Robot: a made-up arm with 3 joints.
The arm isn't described. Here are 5 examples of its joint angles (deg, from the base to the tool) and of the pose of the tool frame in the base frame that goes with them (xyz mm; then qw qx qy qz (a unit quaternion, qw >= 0)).
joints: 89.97 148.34 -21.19
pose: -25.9 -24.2 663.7 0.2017 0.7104 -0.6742 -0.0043
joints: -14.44 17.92 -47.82
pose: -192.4 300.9 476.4 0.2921 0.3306 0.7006 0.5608
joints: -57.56 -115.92 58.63
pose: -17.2 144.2 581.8 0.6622 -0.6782 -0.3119 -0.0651
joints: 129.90 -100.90 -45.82
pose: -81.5 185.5 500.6 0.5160 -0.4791 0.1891 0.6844
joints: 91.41 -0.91 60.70
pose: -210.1 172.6 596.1 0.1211 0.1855 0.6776 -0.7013
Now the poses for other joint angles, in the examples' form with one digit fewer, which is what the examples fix.
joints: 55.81 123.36 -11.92
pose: 13 103 728 0.508 0.609 -0.545 0.271
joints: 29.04 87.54 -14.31
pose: 3 261 686 0.575 0.540 -0.210 0.578
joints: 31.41 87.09 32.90
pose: -67 253 698 0.548 0.251 -0.512 0.612
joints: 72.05 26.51 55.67
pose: -201 197 653 0.065 -0.021 -0.699 0.712
